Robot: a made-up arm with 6 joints. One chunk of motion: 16 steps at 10 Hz.
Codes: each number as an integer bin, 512 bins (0 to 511) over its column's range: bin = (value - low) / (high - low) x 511, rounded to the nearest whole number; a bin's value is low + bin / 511 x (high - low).
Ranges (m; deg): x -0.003..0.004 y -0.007..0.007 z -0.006..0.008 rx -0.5..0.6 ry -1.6..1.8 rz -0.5..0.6
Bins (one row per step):
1: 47 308 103 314 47 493
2: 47 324 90 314 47 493
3: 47 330 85 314 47 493
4: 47 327 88 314 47 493
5: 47 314 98 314 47 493
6: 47 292 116 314 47 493
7: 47 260 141 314 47 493
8: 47 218 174 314 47 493
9: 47 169 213 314 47 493
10: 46 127 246 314 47 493
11: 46 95 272 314 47 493
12: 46 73 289 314 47 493
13: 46 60 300 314 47 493
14: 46 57 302 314 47 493
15: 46 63 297 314 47 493
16: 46 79 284 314 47 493
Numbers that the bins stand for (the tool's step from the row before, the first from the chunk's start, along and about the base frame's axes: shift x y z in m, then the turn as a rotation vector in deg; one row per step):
1: -0.00236 0.00144 -0.00318 0.176 -1.287 0.561
2: -0.00236 0.00188 -0.00353 0.176 -1.287 0.561
3: -0.00236 0.00204 -0.00367 0.176 -1.287 0.561
4: -0.00236 0.00196 -0.00359 0.176 -1.287 0.561
5: -0.00236 0.00160 -0.00332 0.176 -1.287 0.561
6: -0.00236 0.00100 -0.00282 0.176 -1.287 0.561
7: -0.00236 0.00012 -0.00214 0.176 -1.287 0.561
8: -0.00236 -0.00103 -0.00123 0.176 -1.287 0.561
9: -0.00236 -0.00237 -0.00016 0.176 -1.287 0.561
10: -0.00237 -0.00352 0.00074 0.176 -1.287 0.561
11: -0.00237 -0.00440 0.00145 0.176 -1.287 0.561
12: -0.00237 -0.00500 0.00192 0.176 -1.287 0.561
13: -0.00237 -0.00536 0.00222 0.176 -1.287 0.561
14: -0.00237 -0.00544 0.00227 0.176 -1.287 0.561
15: -0.00237 -0.00527 0.00214 0.176 -1.287 0.561
16: -0.00237 -0.00484 0.00178 0.176 -1.287 0.561

